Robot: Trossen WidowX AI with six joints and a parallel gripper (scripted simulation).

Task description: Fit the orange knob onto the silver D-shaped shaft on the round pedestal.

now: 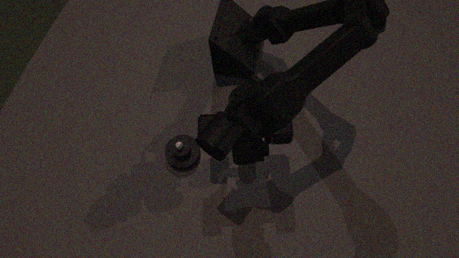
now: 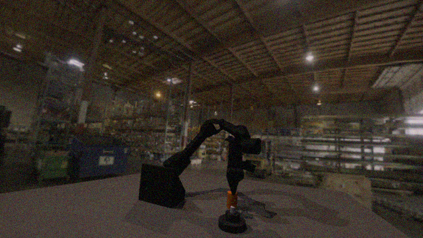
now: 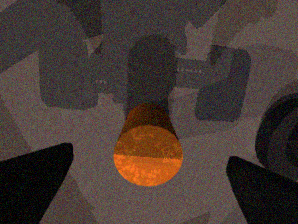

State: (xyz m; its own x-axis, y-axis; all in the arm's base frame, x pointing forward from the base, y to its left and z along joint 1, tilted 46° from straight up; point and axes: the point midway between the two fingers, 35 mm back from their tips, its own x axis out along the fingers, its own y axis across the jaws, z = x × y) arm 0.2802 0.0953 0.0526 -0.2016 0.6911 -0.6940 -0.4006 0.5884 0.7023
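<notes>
Right now my gripper tip is 2 cm above the orange knob. The rest, counted from my gripper tip: round dark pedestal (6 cm ahead, 14 cm to the right, 3 cm below).
</notes>
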